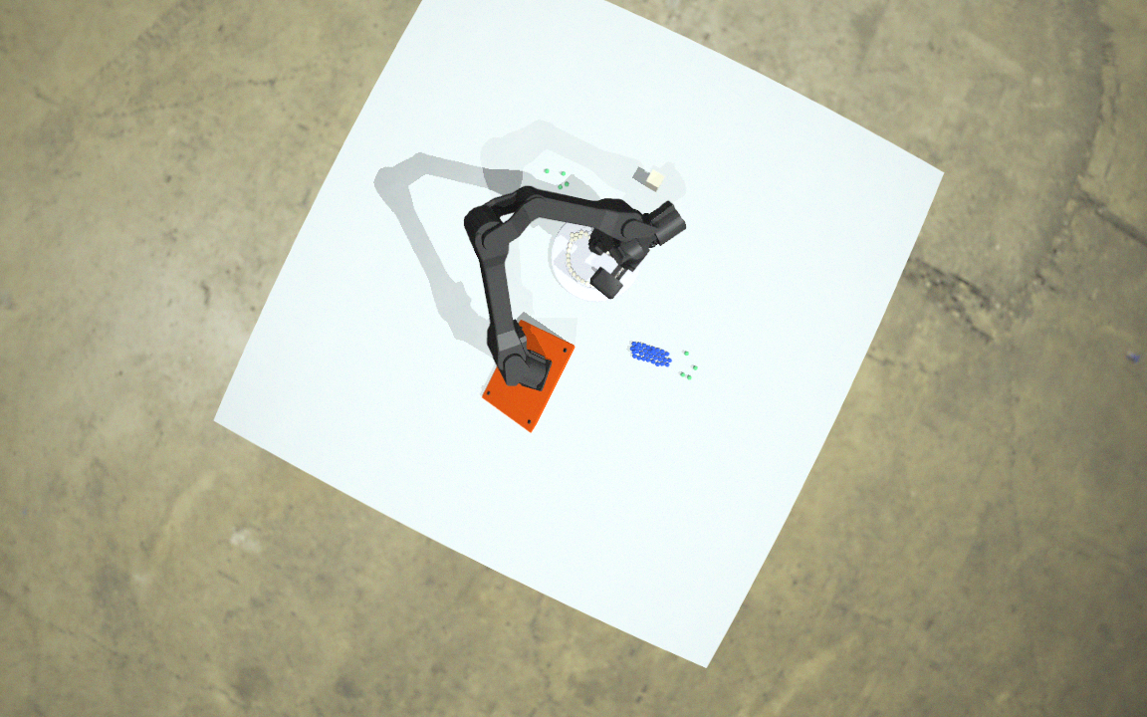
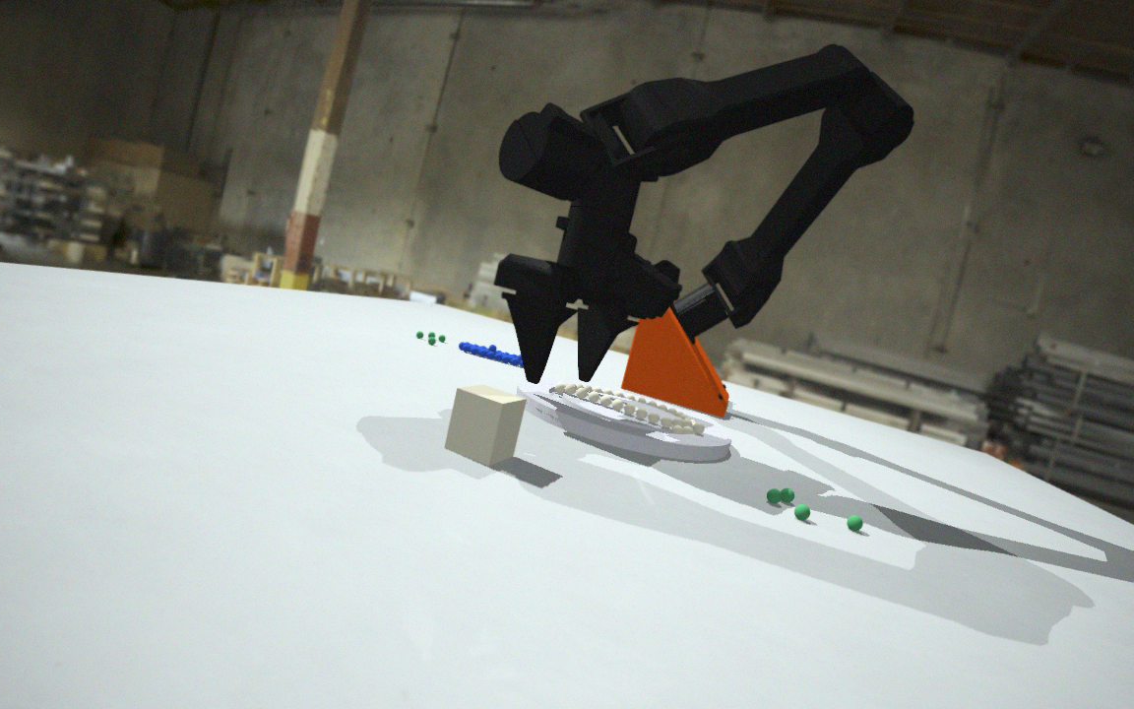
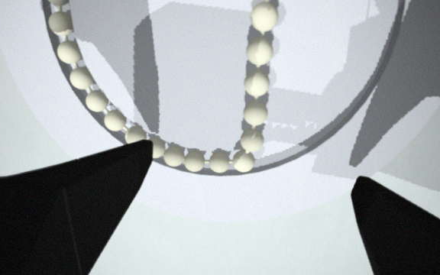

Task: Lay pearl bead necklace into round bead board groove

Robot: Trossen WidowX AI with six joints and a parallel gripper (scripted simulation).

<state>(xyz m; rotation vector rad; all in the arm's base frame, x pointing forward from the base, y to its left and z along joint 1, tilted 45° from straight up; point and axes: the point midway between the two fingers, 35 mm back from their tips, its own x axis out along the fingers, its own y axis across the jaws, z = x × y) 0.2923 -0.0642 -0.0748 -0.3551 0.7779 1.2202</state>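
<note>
My gripper tip is 60 mm to the right of the round bead board, 10 mm past it and 10 mm above it. The rest, counted from my gripper tip: cream cube (200 mm ahead).
</note>
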